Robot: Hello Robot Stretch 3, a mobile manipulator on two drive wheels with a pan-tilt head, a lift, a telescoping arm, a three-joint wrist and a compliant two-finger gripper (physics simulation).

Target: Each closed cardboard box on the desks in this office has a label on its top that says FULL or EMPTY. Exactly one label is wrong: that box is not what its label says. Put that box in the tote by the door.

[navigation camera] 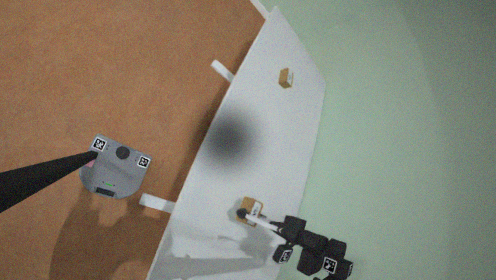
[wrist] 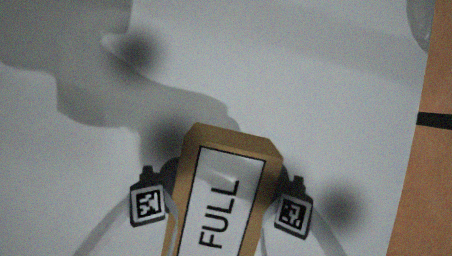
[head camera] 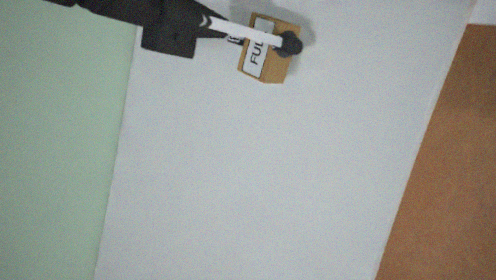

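Pixels of known places: gripper, fingertip midpoint: (navigation camera: pixel 245 212) (head camera: pixel 276 45); robot's base, origin of the base link: (navigation camera: pixel 122 152).
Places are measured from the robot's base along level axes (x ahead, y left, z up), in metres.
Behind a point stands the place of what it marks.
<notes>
My gripper (head camera: pixel 265 42) {y -0.427, x -0.022, z 0.804 m} (navigation camera: pixel 253 215) {y -0.427, x -0.022, z 0.804 m} (wrist: pixel 222 176) {y -0.427, x -0.022, z 0.804 m} is shut on a cardboard box (head camera: pixel 275 67) {y -0.402, x 0.012, z 0.826 m} (navigation camera: pixel 248 204) {y -0.402, x 0.013, z 0.829 m} (wrist: pixel 220 200) labelled FULL, with one fingertip against each side. The box is upright over the white desk (head camera: pixel 250 175) {y -0.490, x 0.227, z 0.720 m} (navigation camera: pixel 280 130) {y -0.579, x 0.402, z 0.720 m} (wrist: pixel 325 100); how high its underside stands above the top is hard to tell. A second cardboard box (navigation camera: pixel 285 78) {y -0.461, x 0.648, z 0.766 m} sits toward the desk's far end in the navigation view, its label too small to read. The tote does not show in these views.
My grey base (navigation camera: pixel 117 172) {y -0.018, x -0.111, z 0.160 m} stands on the brown floor (head camera: pixel 460 150) {y -0.305, x 0.141, z 0.001 m} (navigation camera: pixel 125 75) {y 0.222, x 0.467, z 0.001 m} beside the desk. A green wall (head camera: pixel 60 150) {y -1.003, x 0.326, z 0.862 m} (navigation camera: pixel 375 125) {y -1.018, x 0.647, z 1.111 m} runs along the desk's other side. White desk feet (navigation camera: pixel 157 202) {y -0.345, x -0.246, z 0.025 m} (navigation camera: pixel 221 70) {y -0.384, x 0.974, z 0.026 m} stick out toward the base side. Dark blurred spots mark the views.
</notes>
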